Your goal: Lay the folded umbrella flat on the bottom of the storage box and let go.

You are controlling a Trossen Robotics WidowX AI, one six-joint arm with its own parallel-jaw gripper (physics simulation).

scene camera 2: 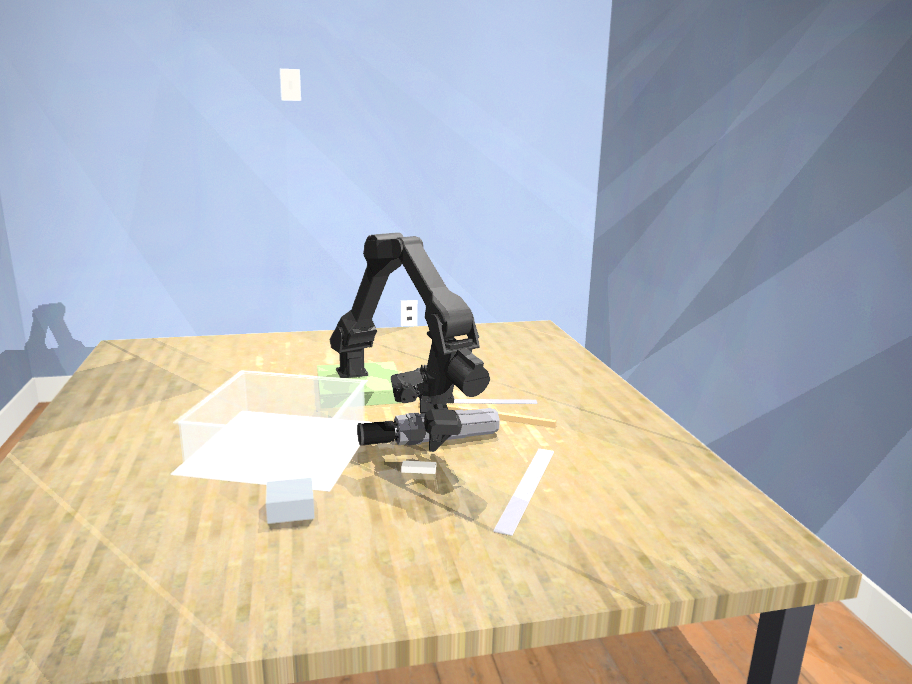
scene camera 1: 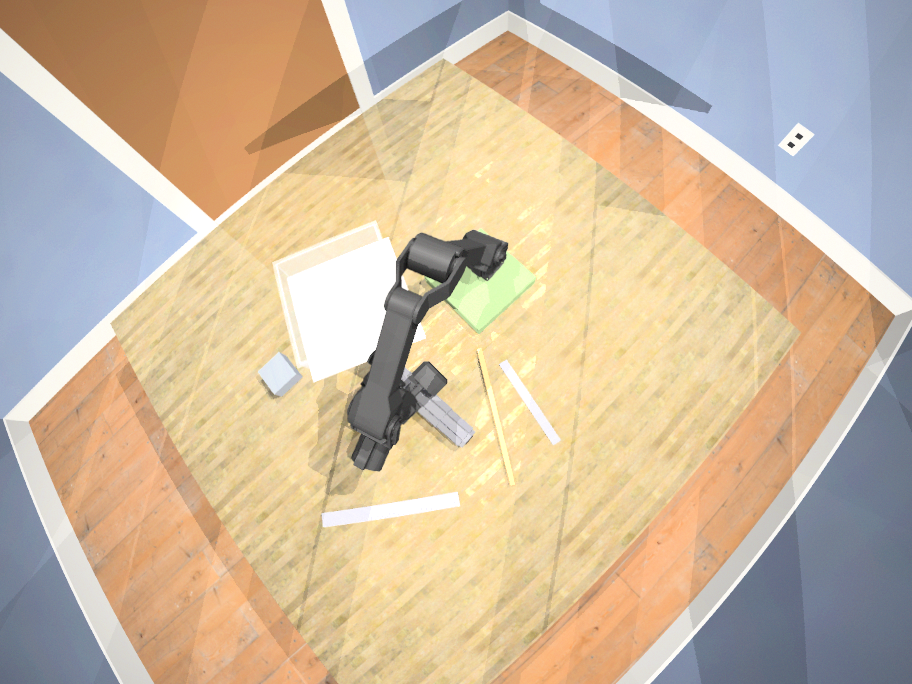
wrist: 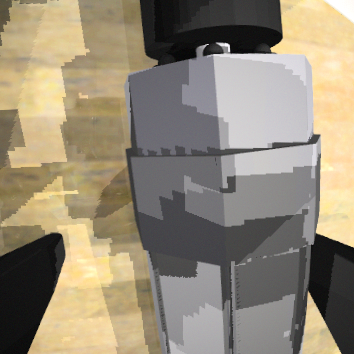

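Where they show: gripper, between the fingertips: (scene camera 2: 427,436) (scene camera 1: 414,399) (wrist: 179,243); arm's base, origin of its link: (scene camera 2: 352,372) (scene camera 1: 485,263).
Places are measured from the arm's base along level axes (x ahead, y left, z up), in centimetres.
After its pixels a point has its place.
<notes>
The folded umbrella (scene camera 1: 444,419) {z 1.8, x 33.0, y 16.0 cm} (scene camera 2: 478,422) {z 0.2, x 34.9, y 17.8 cm} (wrist: 225,200) {z 2.4, x 33.7, y 5.0 cm}, grey with a black handle, lies on the table beside the storage box. In scene camera 2 its handle points left toward the box. The storage box (scene camera 1: 324,245) {z 5.9, x 21.2, y -30.5 cm} (scene camera 2: 221,404) {z 3.5, x 19.4, y -29.3 cm} has pale, see-through walls and a bright white bottom. My gripper (scene camera 2: 439,435) {z -1.8, x 34.0, y 7.7 cm} (wrist: 179,243) {z -1.8, x 34.0, y 7.7 cm} is open and low over the umbrella, with one finger on each side of its grey body. In the wrist view the right finger is very near or touching the umbrella, and the left finger stands apart from it. In scene camera 1 the arm hides the fingers.
The arm's base stands on a green block (scene camera 1: 489,298) {z 0.0, x 6.2, y 6.1 cm} (scene camera 2: 379,397) {z -1.6, x 12.8, y 3.3 cm}. A grey block (scene camera 1: 279,374) {z 0.3, x 50.0, y -19.4 cm} (scene camera 2: 289,500) {z 0.3, x 53.5, y -20.7 cm} is beside the box. A small white block (scene camera 2: 418,467) {z -2.2, x 44.7, y 2.7 cm}, a wooden stick (scene camera 1: 495,415) {z -2.1, x 25.4, y 23.3 cm} and white strips (scene camera 1: 390,509) {z -3.1, x 54.9, y 19.1 cm} (scene camera 1: 530,402) {z -3.1, x 18.3, y 27.4 cm} lie around the umbrella.
</notes>
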